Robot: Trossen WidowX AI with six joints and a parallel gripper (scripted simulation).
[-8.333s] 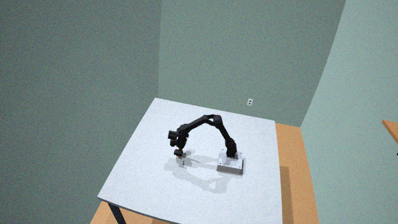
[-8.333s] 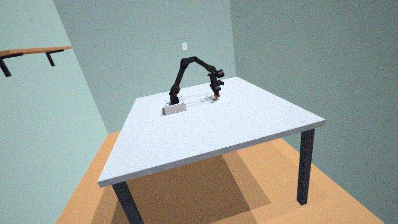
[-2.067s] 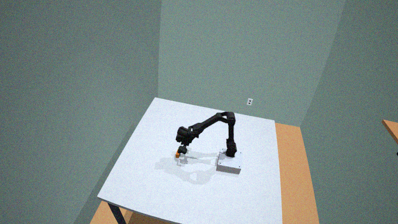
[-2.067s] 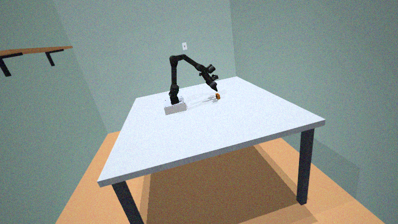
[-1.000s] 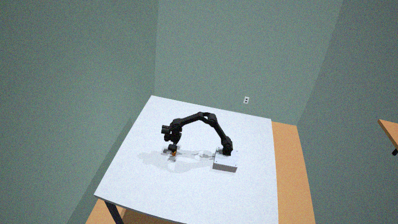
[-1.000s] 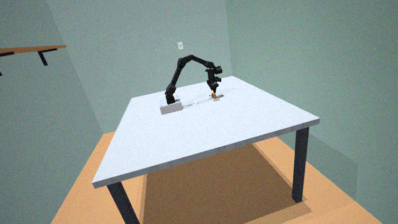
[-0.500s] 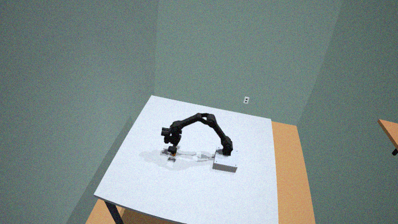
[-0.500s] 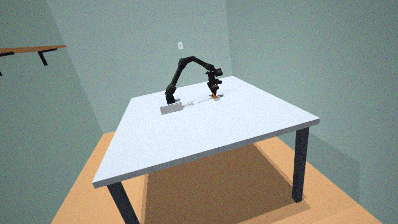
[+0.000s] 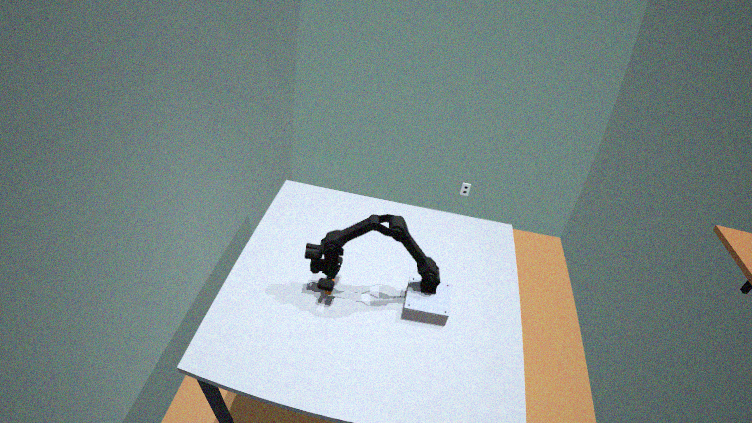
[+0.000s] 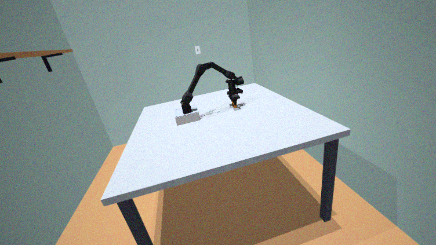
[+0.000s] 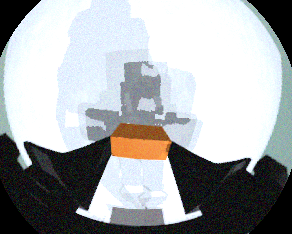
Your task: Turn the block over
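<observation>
Now: gripper tip 10 mm past the block.
</observation>
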